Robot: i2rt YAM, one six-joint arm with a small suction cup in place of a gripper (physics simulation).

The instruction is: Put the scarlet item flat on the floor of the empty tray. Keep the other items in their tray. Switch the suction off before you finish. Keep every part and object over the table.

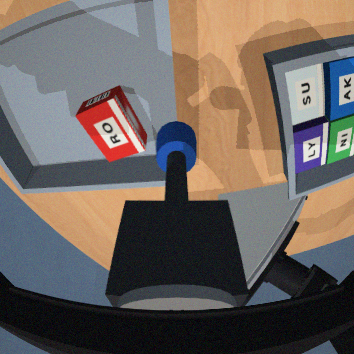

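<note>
The scarlet item, a red box marked RO, lies on the floor of the large grey tray at the left, label face up and turned at an angle. It is close to the tray's near wall; whether it touches the wall cannot be told. My gripper, a blue suction cup, is off the box, to its right, and nothing hangs from it. The smaller tray at the right holds a white item marked SU, a blue one marked AK, a purple one marked LY and a green one marked NI.
A strip of wooden table with arm shadows separates the two trays. A grey panel stands at the lower right, with dark arm parts beside it. The table's near edge curves across the lower left, with blue floor beyond.
</note>
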